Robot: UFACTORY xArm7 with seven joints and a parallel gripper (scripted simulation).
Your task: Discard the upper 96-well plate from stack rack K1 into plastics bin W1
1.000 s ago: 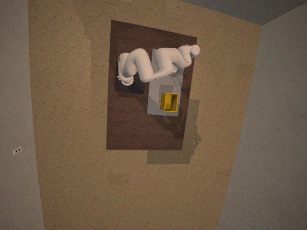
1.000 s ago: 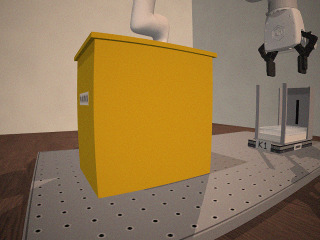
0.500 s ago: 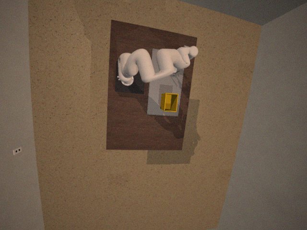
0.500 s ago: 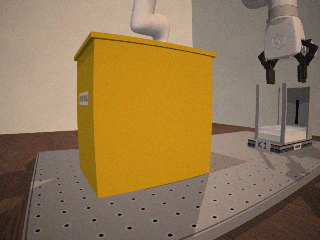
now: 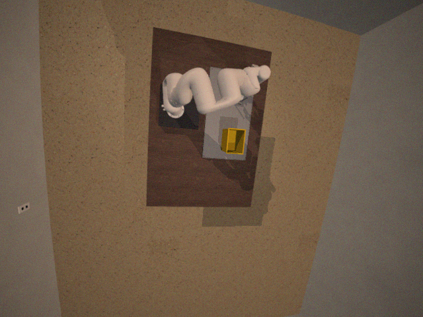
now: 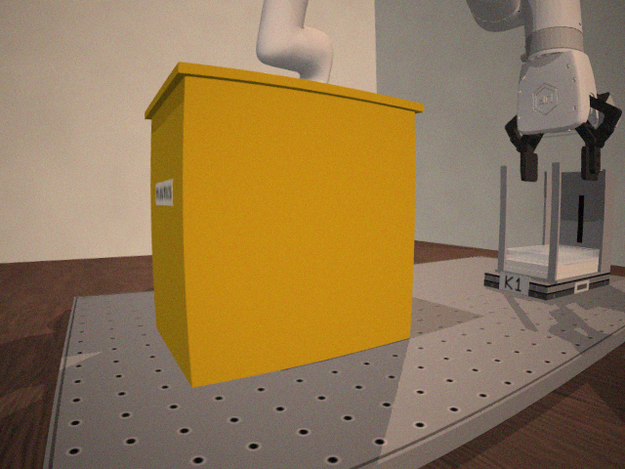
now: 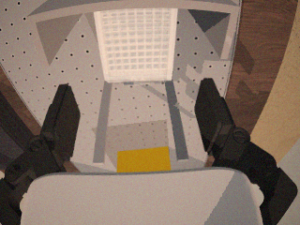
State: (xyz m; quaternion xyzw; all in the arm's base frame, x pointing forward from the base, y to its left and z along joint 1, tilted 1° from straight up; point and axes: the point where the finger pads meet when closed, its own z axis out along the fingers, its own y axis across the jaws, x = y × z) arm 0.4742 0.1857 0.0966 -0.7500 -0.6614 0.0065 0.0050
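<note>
My hand is 110 mm above the 96-well plate. Also, from my hand: yellow plastics bin W1 (40 mm behind, 380 mm to the right, 60 mm below); black slot (10 mm ahead, 60 mm to the left, 60 mm below).
</note>
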